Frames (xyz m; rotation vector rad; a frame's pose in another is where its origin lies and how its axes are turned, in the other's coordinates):
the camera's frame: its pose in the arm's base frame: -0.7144 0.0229 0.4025 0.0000 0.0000 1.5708
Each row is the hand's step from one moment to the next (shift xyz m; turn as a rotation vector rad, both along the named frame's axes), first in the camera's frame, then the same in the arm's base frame.
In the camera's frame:
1: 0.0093 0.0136 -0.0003 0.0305 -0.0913 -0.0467
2: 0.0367 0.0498 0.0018 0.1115 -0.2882 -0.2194
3: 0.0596 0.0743 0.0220 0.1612 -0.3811 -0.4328
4: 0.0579 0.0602 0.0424 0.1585 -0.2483 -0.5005
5: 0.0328 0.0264 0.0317 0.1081 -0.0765 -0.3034
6: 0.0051 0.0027 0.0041 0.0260 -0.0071 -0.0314
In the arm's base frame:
1: -0.0136 0.0093 -0.0003 0.0913 0.0305 -0.0467
2: -0.0498 0.0367 0.0018 0.2882 0.1115 -0.2194
3: -0.0743 0.0596 0.0220 0.3811 0.1612 -0.4328
4: -0.0602 0.0579 0.0424 0.2483 0.1585 -0.5005
5: -0.0264 0.0328 0.0317 0.0765 0.1081 -0.3034
6: -0.0027 0.0051 0.0041 0.0071 0.0260 -0.0314

